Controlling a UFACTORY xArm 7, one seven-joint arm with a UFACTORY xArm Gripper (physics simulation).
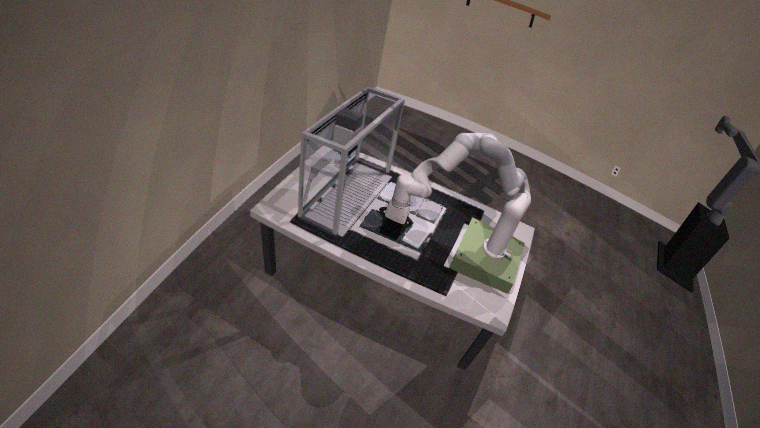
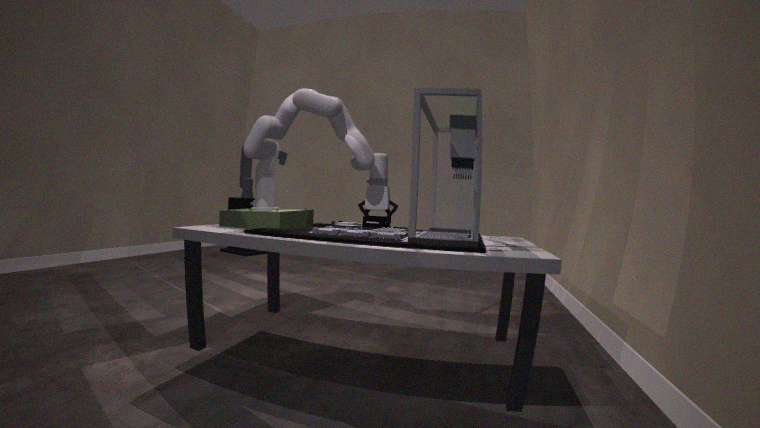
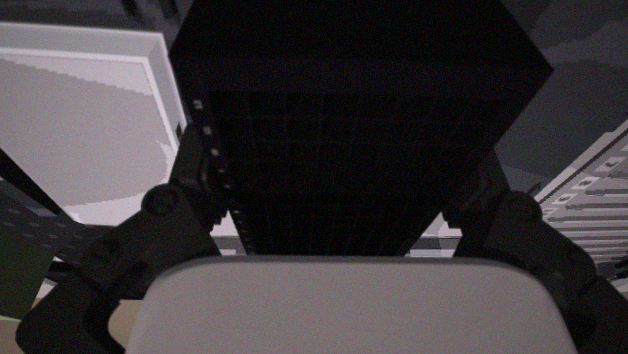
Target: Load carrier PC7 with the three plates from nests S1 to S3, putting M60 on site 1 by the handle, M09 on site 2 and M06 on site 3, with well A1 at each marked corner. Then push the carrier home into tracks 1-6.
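Places are measured from the arm's base along level axes (x ahead, y left, z up), in metres.
Pixels of known places: gripper, fingertip midpoint: [image 1: 392, 228] [image 3: 336, 119]; arm's base, origin of the base link: [image 1: 494, 249] [image 2: 265, 209].
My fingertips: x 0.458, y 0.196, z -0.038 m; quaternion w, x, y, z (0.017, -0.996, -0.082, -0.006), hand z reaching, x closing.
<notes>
For each thing: its top centre in the pictures, then the offset to it from my fingertips.
- black plate, middle of its top: [image 3: 337, 208] [image 2: 376, 216] [image 1: 395, 221] 0.012 m right, 0.002 m ahead, 0.034 m up
- white plate, middle of its top: [image 3: 98, 172] [image 2: 349, 221] [image 1: 417, 233] 0.048 m right, 0.105 m back, 0.006 m up
My gripper [image 1: 395, 225] [image 2: 377, 216] [image 3: 336, 119] points down and is shut on a black plate [image 2: 376, 221] [image 3: 345, 130], gripping it by two opposite sides. The plate has a grid of wells and small pale marks along one edge. It is held low over the work area; any gap beneath it is hidden. A white plate [image 1: 419, 232] [image 3: 85, 130] lies beside it, and a pale plate [image 1: 427, 209] lies behind. Another pale plate [image 1: 387, 191] lies near the framed deck. The carrier's outline, site labels and A1 corner marks cannot be made out.
The grey-framed enclosure [image 1: 339, 197] [image 2: 417, 159] stands beside the gripper, with the slotted, numbered track deck [image 1: 348, 197] [image 3: 595, 210] at its base. A pipetting head [image 2: 462, 140] hangs inside. The green arm base [image 1: 481, 268] [image 2: 265, 218] stands at the table's other end.
</notes>
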